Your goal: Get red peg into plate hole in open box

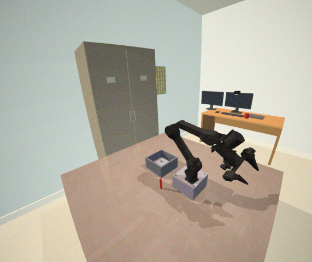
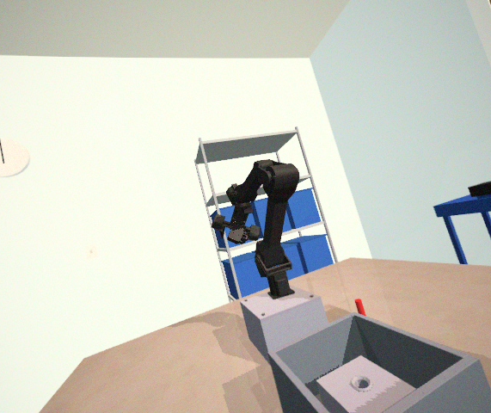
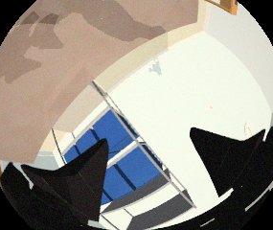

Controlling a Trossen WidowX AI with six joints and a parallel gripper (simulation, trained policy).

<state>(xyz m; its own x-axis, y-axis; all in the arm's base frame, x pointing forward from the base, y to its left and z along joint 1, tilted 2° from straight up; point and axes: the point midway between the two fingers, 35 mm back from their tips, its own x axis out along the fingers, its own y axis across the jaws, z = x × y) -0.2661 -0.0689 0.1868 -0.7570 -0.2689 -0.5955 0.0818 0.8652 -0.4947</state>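
The red peg is 430 mm ahead of my gripper tip, 230 mm below it and 210 mm to the left of it. From my gripper tip the other things lie so: grey box: 620 mm ahead, 250 mm below, 70 mm to the left; pale plate: 620 mm ahead, 230 mm below, 70 mm to the left.
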